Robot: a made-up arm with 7 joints. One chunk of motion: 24 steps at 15 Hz.
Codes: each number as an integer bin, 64 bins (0 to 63) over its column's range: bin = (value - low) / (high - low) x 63, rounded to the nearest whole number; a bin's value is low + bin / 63 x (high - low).
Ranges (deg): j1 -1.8..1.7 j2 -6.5..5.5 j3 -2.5..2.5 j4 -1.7..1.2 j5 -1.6..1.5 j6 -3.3..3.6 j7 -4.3..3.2
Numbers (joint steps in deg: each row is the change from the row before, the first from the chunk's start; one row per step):
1: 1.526 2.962 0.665 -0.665 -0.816 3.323 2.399
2: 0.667 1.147 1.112 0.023 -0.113 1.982 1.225
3: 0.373 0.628 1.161 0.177 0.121 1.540 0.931
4: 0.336 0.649 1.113 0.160 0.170 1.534 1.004
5: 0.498 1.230 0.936 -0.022 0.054 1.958 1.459
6: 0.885 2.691 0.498 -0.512 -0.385 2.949 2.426
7: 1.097 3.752 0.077 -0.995 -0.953 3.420 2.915
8: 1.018 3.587 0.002 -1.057 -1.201 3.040 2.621
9: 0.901 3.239 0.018 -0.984 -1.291 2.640 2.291
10: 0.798 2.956 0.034 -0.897 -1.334 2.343 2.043
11: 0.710 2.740 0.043 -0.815 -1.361 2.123 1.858
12: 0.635 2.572 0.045 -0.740 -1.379 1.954 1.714
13: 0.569 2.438 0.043 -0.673 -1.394 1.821 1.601
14: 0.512 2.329 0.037 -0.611 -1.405 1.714 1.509
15: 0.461 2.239 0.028 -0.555 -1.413 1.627 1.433
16: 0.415 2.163 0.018 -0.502 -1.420 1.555 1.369
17: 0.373 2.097 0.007 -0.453 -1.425 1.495 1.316
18: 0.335 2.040 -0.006 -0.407 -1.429 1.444 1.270
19: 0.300 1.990 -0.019 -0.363 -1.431 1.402 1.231
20: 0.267 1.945 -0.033 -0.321 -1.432 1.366 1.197
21: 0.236 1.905 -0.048 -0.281 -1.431 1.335 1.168
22: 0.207 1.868 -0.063 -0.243 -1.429 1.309 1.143
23: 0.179 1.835 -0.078 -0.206 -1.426 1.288 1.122
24: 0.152 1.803 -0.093 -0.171 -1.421 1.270 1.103
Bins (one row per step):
1: 60 50 40 22 16 60 56
2: 44 40 46 37 30 48 46
3: 39 37 46 41 35 44 44
4: 38 38 46 40 36 44 45
5: 41 41 43 36 34 48 48
6: 48 48 38 26 25 57 56
7: 52 54 32 15 13 61 61
8: 51 53 32 14 8 58 58
9: 49 51 32 16 6 54 55
10: 47 50 32 17 5 52 53
11: 45 49 32 19 5 50 52
12: 44 48 32 21 4 48 51
13: 43 47 32 22 4 47 50
14: 42 46 32 24 4 46 49
15: 41 46 32 25 4 45 48
16: 40 45 32 26 4 44 48
17: 39 45 32 27 4 44 47
18: 38 45 31 28 3 43 47
19: 38 45 31 29 3 43 46
20: 37 44 31 30 3 43 46
21: 37 44 31 31 3 42 46
22: 36 44 31 32 3 42 46
23: 36 44 31 32 4 42 46
24: 35 44 30 33 4 42 45

